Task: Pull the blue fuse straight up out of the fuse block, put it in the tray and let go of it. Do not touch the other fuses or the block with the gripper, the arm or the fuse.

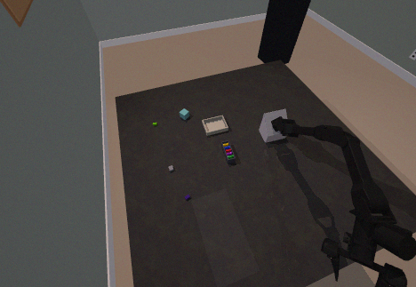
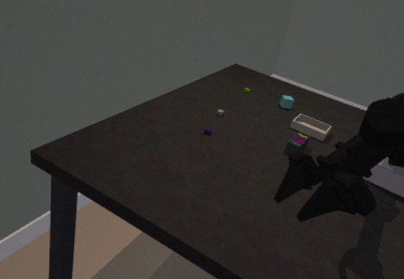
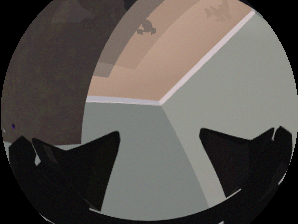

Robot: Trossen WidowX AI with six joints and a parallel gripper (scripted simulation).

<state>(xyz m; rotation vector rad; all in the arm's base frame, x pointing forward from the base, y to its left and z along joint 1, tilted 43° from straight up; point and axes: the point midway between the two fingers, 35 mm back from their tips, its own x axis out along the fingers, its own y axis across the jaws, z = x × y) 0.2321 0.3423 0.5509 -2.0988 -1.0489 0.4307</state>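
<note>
My gripper tip is now 2 cm short of the blue fuse, 67 cm to the left of it and 19 cm above it. Round my gripper tip: red fuse 2 cm ahead, 66 cm to the right, 19 cm below; then green fuse 3 cm ahead, 62 cm to the right, 19 cm below; then purple fuse 2 cm ahead, 64 cm to the right, 19 cm below.
</note>
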